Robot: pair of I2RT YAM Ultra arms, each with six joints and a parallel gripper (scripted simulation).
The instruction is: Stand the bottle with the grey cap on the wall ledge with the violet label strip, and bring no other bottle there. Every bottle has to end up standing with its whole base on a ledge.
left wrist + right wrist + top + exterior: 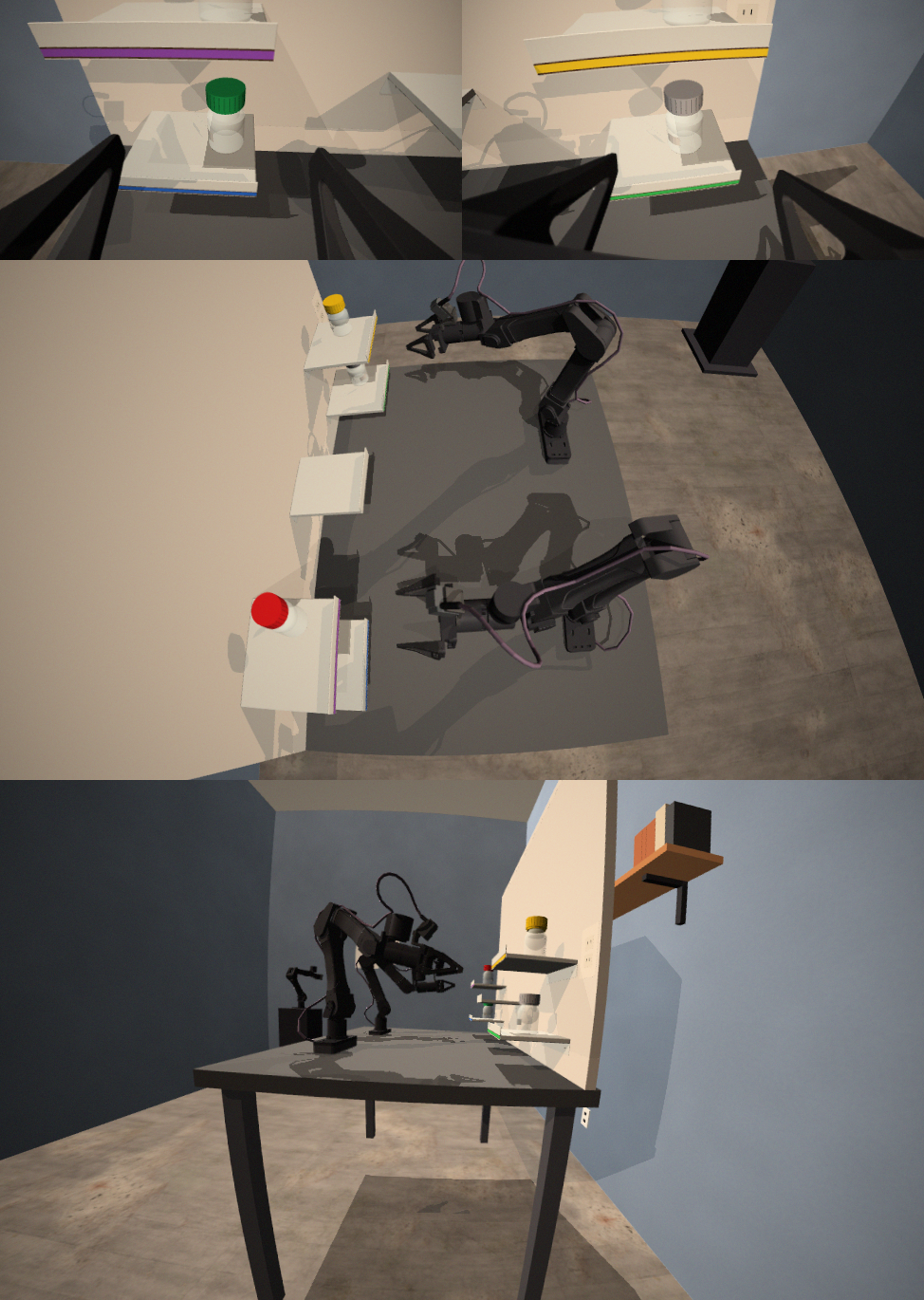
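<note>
Right now the grey-cap bottle is 190 mm ahead of my right hand, 110 mm below it and 10 mm to the right of it. Also, from my right hand: yellow-capped bottle 200 mm ahead, 80 mm above, 20 mm to the right; then red-cap bottle 760 mm to the left, 180 mm ahead, 80 mm above; then beige wall 430 mm to the left, 290 mm ahead, 190 mm above.
</note>
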